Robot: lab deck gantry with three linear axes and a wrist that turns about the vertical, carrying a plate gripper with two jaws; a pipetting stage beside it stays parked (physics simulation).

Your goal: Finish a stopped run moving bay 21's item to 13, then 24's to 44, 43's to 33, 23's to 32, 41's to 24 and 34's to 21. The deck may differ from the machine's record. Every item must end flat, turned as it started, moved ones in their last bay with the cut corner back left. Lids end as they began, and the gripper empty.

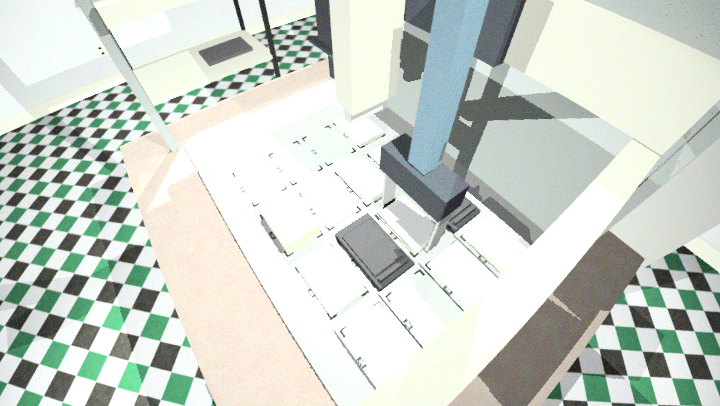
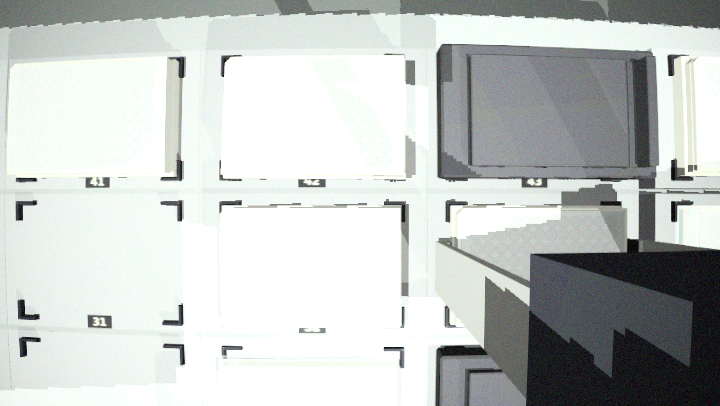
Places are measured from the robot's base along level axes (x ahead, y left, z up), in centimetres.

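Pixels of known places: gripper, fingertip midpoint: point(image 1: 409, 223); robot's base, link origin: point(image 1: 233, 173).
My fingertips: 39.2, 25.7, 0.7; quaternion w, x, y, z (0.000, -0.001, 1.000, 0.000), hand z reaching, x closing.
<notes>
For each thing: its middle in the pictures, then the offset to it from my fingertips, as dx, dy, dz. "spot": a spot on its surface instead.
- pale plate, body centre: point(image 2: 539, 265) point(image 1: 408, 223) +0.0, +0.0, +0.0
- dark grey item, body centre: point(image 2: 550, 112) point(image 1: 443, 198) +0.4, +10.8, +0.9
- thick cream item, body centre: point(image 1: 288, 219) -16.4, -21.4, +1.4
- Bay 31, surface spot: point(image 2: 100, 262) spot: -32.6, +0.0, -0.7
My gripper point(image 1: 409, 225) point(image 2: 538, 268) is turned along the long side of the pale plate point(image 1: 404, 215) point(image 2: 534, 229) in bay 33. Its jaws are low at the plate's two short ends; whether they touch it is unclear. The plate lies flat. A dark grey item point(image 1: 463, 214) point(image 2: 549, 110) is in bay 43, another point(image 1: 373, 247) point(image 2: 453, 378) in bay 23. Pale plates lie in 41 point(image 1: 364, 132) point(image 2: 85, 118), 42 point(image 2: 312, 116) and 32 point(image 1: 360, 176) point(image 2: 310, 267). A pale item point(image 1: 496, 244) point(image 2: 705, 116) is in 44. A plate point(image 1: 330, 279) is in 13. Bay 34's contents are unclear.
A thick cream item point(image 1: 289, 226) stands left of the dark item in bay 23. A pale item point(image 2: 307, 383) shows in bay 22. Bay 31 point(image 2: 100, 262) shows bare corner marks. The cream pipetting stage point(image 1: 368, 55) hangs at the back.
</notes>
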